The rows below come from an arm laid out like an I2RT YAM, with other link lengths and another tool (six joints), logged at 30 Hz.
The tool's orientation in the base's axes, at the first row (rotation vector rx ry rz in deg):
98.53, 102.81, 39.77
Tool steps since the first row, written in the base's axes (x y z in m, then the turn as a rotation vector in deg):
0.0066, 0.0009, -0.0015, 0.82, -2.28, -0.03
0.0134, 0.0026, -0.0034, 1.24, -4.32, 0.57
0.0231, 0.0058, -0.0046, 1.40, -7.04, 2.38
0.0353, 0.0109, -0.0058, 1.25, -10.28, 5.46
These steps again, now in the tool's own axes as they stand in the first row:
0.0008, 0.0037, 0.0057, -2.30, 0.46, 0.62
0.0024, 0.0073, 0.0118, -4.37, 1.08, 0.50
0.0054, 0.0135, 0.0194, -7.16, 2.34, -0.65
0.0102, 0.0216, 0.0288, -10.51, 4.24, -2.92

